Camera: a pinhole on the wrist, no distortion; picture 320 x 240 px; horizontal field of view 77.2 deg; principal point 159.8 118.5 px. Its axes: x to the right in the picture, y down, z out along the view. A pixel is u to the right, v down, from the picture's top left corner.
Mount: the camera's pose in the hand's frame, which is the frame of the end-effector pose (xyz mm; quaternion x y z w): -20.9 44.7 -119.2 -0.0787 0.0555 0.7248 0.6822
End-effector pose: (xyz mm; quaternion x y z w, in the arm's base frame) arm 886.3 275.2 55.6 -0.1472 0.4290 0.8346 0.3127
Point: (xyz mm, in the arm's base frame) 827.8 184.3 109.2
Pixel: 276 100
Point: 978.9 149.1 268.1
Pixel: outside the picture
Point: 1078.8 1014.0 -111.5
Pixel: outside the picture
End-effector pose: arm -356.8 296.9 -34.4 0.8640 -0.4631 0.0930 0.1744
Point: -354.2 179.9 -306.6
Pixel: 97 102
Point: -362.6 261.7 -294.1
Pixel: 77 138
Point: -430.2 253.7 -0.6
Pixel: 202 64
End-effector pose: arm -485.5 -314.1 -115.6 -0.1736 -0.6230 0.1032 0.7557
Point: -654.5 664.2 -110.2
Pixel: outside the picture
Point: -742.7 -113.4 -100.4
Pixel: 178 82
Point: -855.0 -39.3 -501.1
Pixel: 260 221
